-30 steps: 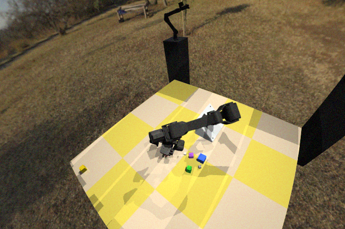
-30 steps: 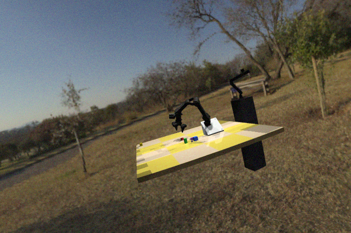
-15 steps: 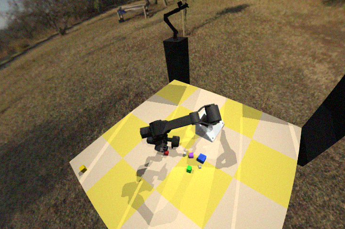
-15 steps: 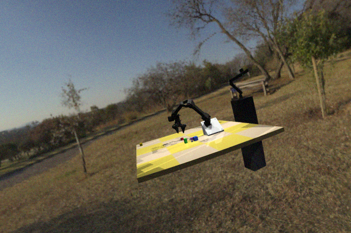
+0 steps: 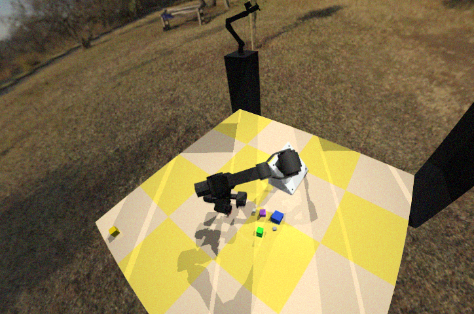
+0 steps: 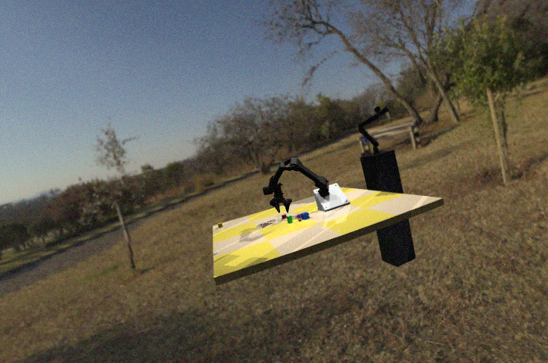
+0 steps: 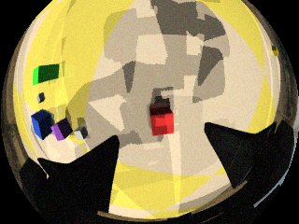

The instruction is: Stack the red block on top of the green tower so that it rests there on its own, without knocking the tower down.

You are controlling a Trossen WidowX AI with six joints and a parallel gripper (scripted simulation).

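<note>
Now: the red block 30 mm below my gripper tip. Round my gripper tip: yellow block: 450 mm ahead, 410 mm to the right, 20 mm below; then blue block: 80 mm behind, 220 mm to the left, 20 mm below; then purple block: 70 mm behind, 150 mm to the left, 30 mm below.
</note>
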